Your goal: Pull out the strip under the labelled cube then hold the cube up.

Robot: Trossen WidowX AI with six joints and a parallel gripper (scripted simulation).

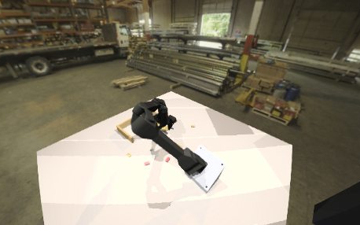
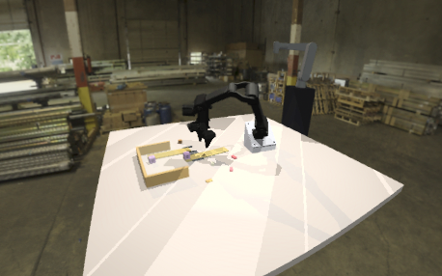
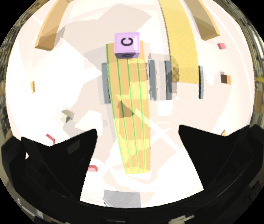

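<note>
The patterned yellow strip is 18 cm ahead of my gripper tip, 6 cm below it and 5 cm to the right of it.
</note>
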